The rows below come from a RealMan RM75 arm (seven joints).
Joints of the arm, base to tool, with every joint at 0 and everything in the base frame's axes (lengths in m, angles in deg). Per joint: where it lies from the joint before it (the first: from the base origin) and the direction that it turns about. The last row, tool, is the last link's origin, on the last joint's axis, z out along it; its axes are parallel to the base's.
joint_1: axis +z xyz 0 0 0.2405
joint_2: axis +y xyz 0 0 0
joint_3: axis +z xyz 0 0 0.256
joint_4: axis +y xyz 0 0 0
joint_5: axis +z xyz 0 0 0.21
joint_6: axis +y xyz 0 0 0
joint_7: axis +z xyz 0 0 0.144
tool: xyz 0 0 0
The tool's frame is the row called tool.
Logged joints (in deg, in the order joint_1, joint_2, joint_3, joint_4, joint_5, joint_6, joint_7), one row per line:
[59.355, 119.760, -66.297, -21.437, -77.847, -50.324, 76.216]
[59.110, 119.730, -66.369, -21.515, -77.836, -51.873, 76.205]
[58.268, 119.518, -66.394, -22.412, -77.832, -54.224, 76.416]
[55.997, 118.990, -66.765, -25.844, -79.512, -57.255, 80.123]
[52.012, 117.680, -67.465, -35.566, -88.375, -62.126, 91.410]
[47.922, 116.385, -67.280, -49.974, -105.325, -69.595, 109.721]
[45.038, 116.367, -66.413, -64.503, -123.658, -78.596, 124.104]
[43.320, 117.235, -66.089, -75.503, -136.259, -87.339, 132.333]
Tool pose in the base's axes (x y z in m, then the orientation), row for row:
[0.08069, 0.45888, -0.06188, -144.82, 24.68, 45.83]
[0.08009, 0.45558, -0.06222, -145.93, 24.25, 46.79]
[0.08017, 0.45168, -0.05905, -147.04, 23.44, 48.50]
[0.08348, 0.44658, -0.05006, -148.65, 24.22, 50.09]
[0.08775, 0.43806, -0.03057, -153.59, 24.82, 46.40]
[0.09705, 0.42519, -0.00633, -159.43, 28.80, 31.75]
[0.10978, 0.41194, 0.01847, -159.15, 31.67, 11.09]
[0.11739, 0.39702, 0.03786, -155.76, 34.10, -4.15]
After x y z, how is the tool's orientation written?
As a rotation vector, in degrees.
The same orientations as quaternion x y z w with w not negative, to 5 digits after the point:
[-0.91674, 0.15623, 0.29011, 0.22588]
[-0.91853, 0.15264, 0.29451, 0.21512]
[-0.91946, 0.14657, 0.30328, 0.20282]
[-0.92045, 0.14997, 0.31016, 0.18463]
[-0.93482, 0.15107, 0.28241, 0.15338]
[-0.95754, 0.17297, 0.19069, 0.12973]
[-0.96729, 0.19249, 0.06740, 0.15084]
[-0.96095, 0.21038, -0.02560, 0.17792]

